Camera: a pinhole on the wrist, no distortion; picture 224 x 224 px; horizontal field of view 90.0 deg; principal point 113.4 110.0 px. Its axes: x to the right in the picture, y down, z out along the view. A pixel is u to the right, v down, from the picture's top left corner.
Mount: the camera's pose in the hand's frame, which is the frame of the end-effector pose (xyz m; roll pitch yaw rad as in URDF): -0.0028 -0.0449 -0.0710 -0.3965 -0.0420 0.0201
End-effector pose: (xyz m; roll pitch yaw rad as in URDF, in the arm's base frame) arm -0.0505 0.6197 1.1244 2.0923 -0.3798 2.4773
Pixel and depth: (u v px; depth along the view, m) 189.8 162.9 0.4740
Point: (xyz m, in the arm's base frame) 0.0424 1.0916 1.3816
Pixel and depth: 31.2 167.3 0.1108
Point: 0.0442 0.5826 1.1276
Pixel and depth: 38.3 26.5 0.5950
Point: 0.3778 0.8327 0.4859
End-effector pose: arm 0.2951 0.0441 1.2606 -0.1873 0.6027 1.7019
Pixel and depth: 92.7 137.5 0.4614
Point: 0.0016 0.0616 1.5351
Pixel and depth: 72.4 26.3 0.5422
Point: 0.3762 0.2143 1.8879
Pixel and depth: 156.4 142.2 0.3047
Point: 0.0883 0.1847 1.3266
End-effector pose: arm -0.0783 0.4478 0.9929 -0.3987 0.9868 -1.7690
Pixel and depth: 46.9 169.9 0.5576
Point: 0.4569 0.4415 1.3590
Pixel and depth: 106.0 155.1 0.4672
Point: 0.2912 0.2827 1.1187
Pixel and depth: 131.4 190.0 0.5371
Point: 0.4803 0.2550 0.9761
